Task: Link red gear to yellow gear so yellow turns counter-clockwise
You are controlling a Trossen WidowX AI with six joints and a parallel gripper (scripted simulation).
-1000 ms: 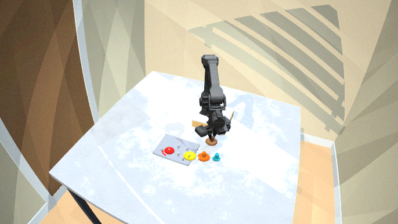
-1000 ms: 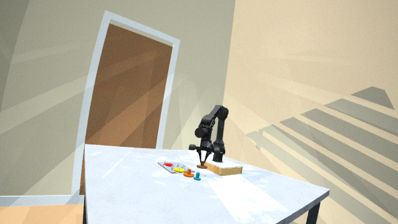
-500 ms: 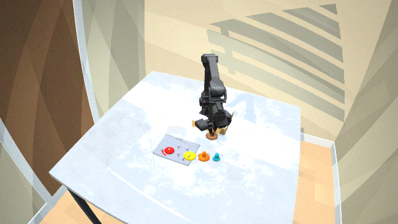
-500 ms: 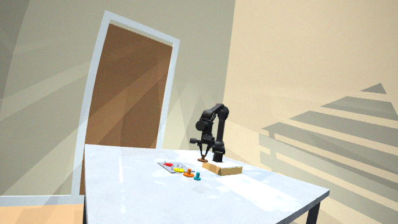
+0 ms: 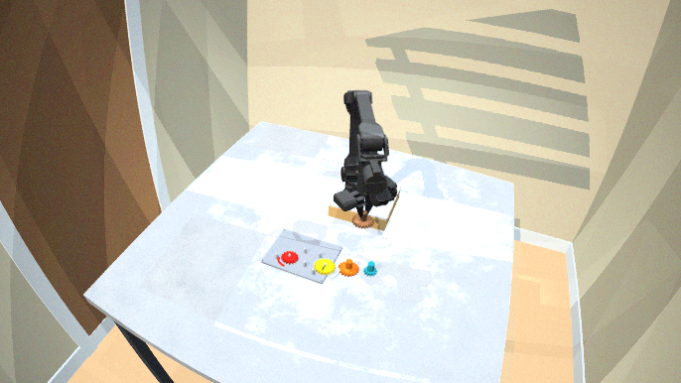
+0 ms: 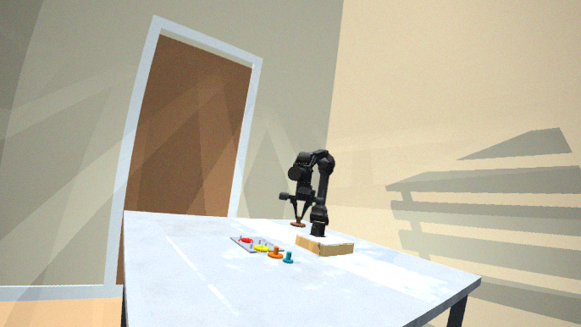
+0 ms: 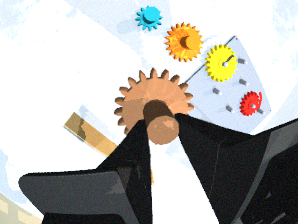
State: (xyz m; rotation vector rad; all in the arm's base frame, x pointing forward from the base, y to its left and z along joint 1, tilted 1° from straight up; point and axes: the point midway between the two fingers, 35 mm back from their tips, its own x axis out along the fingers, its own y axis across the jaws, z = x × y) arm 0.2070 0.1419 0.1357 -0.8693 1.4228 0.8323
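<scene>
Right now the red gear is 170 mm to the right of my gripper tip, 150 mm ahead of it and 140 mm below it. From my gripper tip the other things lie so: brown gear (10 mm below); then small cyan gear (140 mm below, 70 mm to the left, 60 mm ahead); then orange gear (140 mm below, 90 mm ahead, 10 mm to the left).
</scene>
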